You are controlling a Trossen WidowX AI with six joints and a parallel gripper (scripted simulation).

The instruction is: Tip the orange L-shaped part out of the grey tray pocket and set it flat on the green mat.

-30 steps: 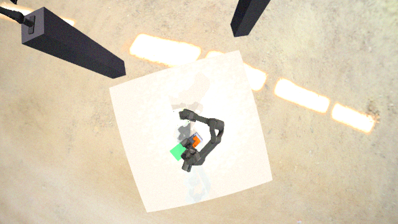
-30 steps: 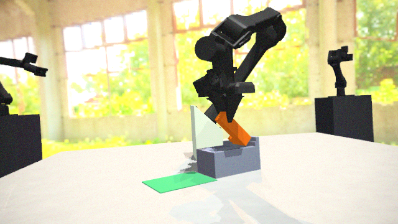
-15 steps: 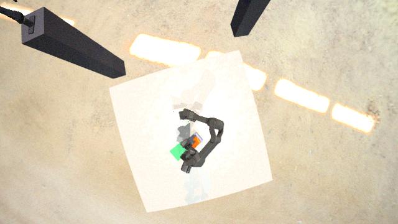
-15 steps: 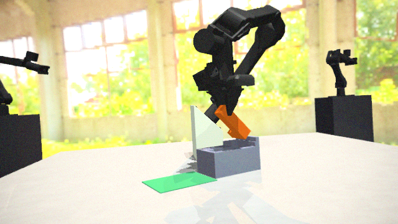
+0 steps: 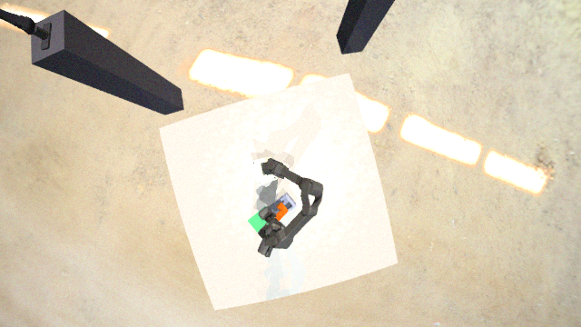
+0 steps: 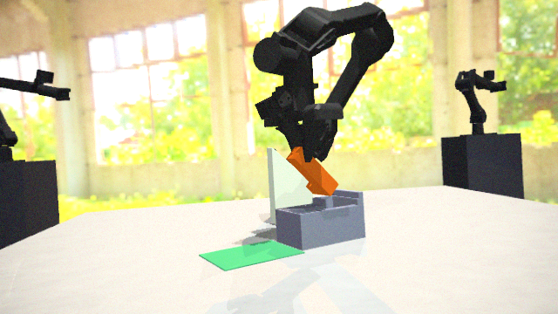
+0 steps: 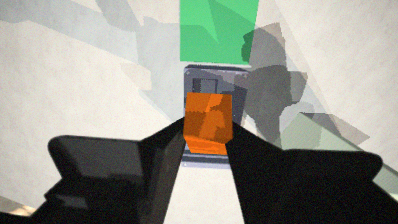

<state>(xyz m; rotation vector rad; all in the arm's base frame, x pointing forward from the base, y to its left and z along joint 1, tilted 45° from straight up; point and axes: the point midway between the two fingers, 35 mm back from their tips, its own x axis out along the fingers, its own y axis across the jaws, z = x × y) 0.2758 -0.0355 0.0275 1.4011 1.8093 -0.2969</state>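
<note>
The green mat is 4 cm ahead of my gripper tip, 11 cm to the right of it and 17 cm below it. From my gripper tip the other things lie so: orange part 3 cm behind, 2 cm to the left, 3 cm below.
</note>
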